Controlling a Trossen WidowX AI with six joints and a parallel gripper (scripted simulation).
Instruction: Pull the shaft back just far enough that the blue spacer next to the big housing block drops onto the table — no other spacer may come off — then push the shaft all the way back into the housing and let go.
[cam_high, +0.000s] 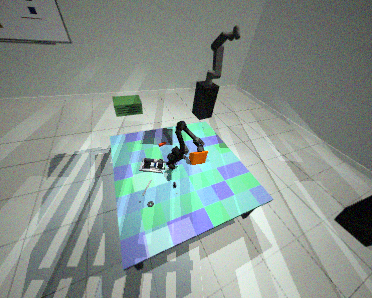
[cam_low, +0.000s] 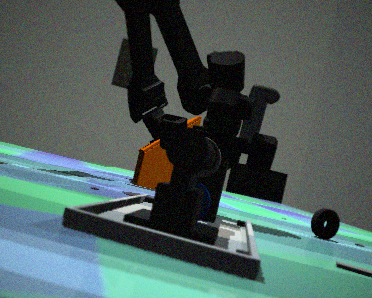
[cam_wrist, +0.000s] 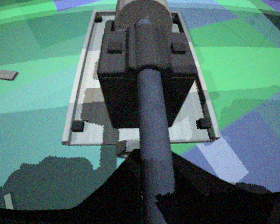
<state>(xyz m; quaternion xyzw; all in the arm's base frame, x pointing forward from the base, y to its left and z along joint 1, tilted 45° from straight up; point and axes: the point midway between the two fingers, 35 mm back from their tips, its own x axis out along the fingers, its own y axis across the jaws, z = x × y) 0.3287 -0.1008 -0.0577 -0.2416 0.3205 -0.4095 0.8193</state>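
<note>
Now: gripper tip 5 cm short of the dark shaft, 3 cm to the left of it and 3 cm below it. From my gripper tip the other things lie so: blue spacer (10 cm ahead, 6 cm to the right, 2 cm below); then light grey spacer (8 cm ahead, 5 cm to the right, 3 cm above).
</note>
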